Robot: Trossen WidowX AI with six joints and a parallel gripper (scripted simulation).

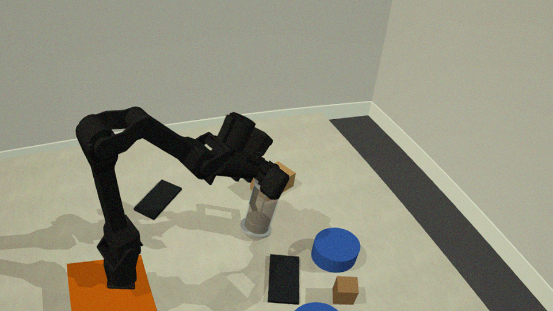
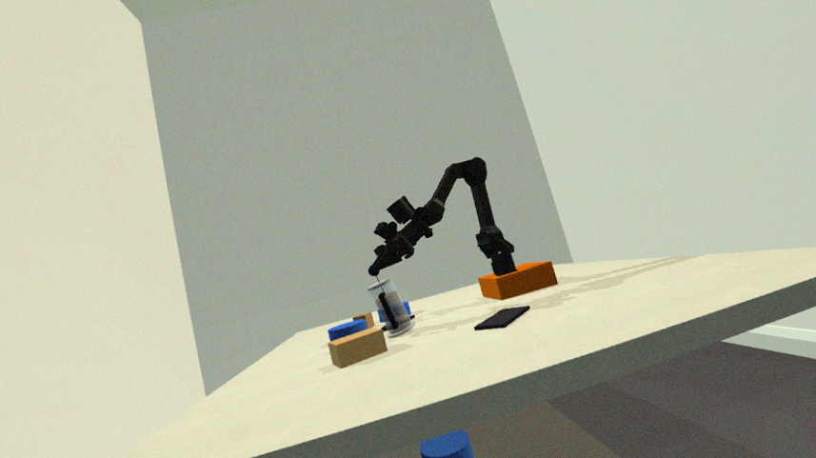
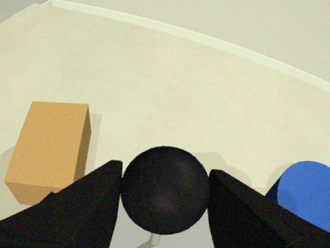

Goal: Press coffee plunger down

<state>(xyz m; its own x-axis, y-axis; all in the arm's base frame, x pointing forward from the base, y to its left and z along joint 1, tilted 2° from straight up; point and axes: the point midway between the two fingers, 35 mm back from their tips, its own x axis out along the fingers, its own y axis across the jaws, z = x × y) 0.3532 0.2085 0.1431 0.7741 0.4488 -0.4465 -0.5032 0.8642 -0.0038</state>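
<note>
My gripper tip is 20 mm past the coffee press and 90 mm above it. From my gripper tip the other things lie so: tan box 40 mm ahead, 150 mm to the left, 160 mm below; small tan cube 130 mm ahead, 270 mm to the right, 160 mm below.
</note>
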